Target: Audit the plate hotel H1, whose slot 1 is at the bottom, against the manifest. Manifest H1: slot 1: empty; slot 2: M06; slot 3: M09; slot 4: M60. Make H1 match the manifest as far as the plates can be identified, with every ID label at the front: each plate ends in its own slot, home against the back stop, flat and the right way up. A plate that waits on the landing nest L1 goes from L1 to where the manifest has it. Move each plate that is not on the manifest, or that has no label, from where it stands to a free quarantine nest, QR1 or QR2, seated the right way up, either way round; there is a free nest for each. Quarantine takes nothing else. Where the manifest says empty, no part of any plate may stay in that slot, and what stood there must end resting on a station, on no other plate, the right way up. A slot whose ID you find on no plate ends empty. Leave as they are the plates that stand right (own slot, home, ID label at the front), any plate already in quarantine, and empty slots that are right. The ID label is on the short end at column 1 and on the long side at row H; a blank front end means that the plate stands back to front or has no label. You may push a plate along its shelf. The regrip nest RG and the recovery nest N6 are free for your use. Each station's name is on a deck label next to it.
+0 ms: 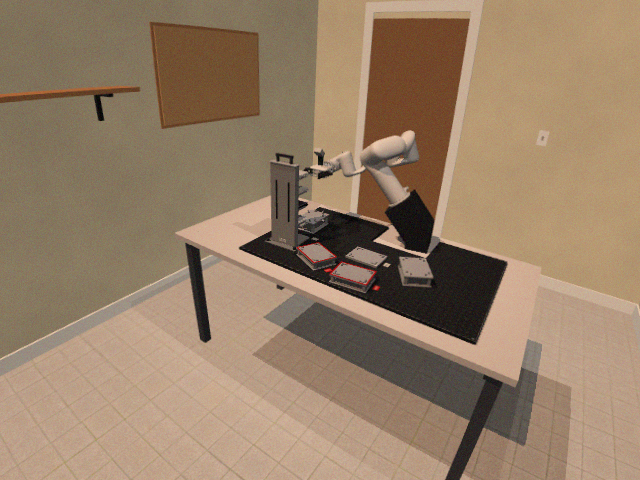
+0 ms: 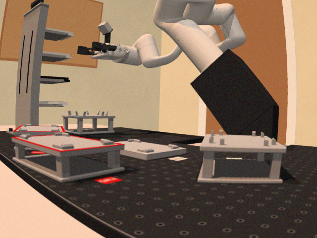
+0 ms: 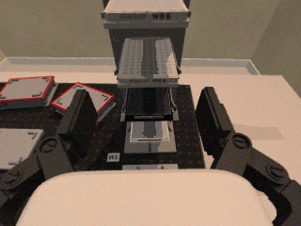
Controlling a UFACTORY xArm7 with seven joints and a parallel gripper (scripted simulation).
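The pale plate lies 15 cm ahead of my hand, 3 cm above it and 2 cm to the left of it. From my hand the other things lie so: hotel tower 23 cm ahead, 10 cm below, 3 cm to the left; then black plate 15 cm ahead, 12 cm below, 2 cm to the left; then clear plate 20 cm below, 15 cm ahead, 2 cm to the left.
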